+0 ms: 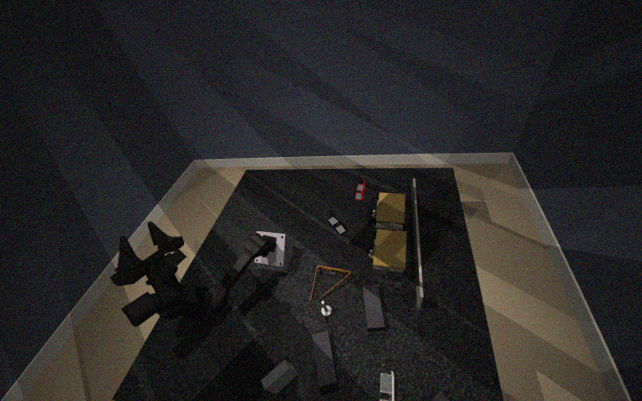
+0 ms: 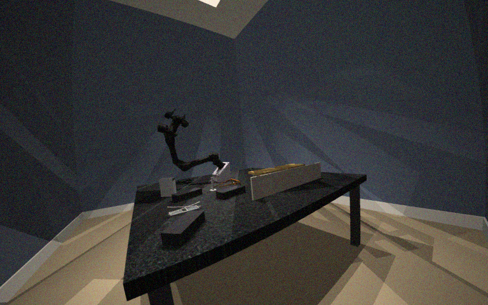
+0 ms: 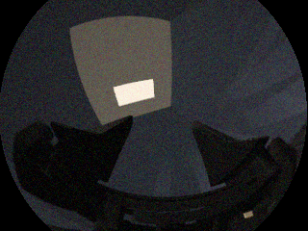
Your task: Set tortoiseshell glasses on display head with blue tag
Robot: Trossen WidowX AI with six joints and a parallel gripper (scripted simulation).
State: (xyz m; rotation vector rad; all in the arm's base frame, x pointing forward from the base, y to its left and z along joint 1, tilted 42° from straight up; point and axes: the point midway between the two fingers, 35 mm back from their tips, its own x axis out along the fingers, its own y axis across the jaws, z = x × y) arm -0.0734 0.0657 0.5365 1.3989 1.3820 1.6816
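Right now my gripper tip is 570 mm above the small white stand, 360 mm short of it and 120 mm to the right of it. From my gripper tip the other things lie so: grey box 540 mm below, 290 mm ahead, 140 mm to the right; then long pale panel 650 mm ahead, 540 mm below, 510 mm to the left.
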